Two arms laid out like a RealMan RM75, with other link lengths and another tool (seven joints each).
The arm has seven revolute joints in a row. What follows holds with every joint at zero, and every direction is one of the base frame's.
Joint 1 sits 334.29 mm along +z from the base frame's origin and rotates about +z.
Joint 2 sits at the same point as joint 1 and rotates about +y.
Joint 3 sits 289.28 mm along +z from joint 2 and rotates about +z.
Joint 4 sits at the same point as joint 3 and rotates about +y.
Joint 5 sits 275.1 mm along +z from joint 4 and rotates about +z.
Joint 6 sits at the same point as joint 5 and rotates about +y.
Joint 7 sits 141.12 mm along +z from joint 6 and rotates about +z.
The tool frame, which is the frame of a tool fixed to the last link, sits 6 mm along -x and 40 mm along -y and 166 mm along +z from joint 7; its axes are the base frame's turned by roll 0, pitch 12.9 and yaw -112.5 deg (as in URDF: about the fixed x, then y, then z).
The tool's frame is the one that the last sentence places.
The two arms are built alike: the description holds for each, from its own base.
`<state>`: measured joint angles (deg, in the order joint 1, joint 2, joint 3, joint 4, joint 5, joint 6, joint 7); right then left.
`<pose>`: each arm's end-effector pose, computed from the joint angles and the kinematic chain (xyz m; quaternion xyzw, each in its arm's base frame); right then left.
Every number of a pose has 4 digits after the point. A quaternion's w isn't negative.
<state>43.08 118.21 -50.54 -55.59 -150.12 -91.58 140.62 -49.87 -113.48 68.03 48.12 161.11 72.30 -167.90</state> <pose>0.3255 0.5085 -0.0311 -0.8596 -0.4451 -0.2455 0.0513 -0.3642 0.5843 0.0152 0.0223 -0.8915 -0.1779 0.4161</pose>
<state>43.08 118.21 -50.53 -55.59 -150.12 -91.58 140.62 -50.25 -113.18 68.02 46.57 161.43 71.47 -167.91</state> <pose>0.3255 0.5085 -0.0311 -0.8596 -0.4451 -0.2455 0.0514 -0.3704 0.5848 0.0159 0.0251 -0.8893 -0.1772 0.4208</pose>
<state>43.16 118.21 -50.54 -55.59 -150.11 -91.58 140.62 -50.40 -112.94 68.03 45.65 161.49 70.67 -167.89</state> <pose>0.3247 0.5090 -0.0311 -0.8593 -0.4457 -0.2454 0.0515 -0.3742 0.5864 0.0170 0.0266 -0.8880 -0.1792 0.4226</pose>
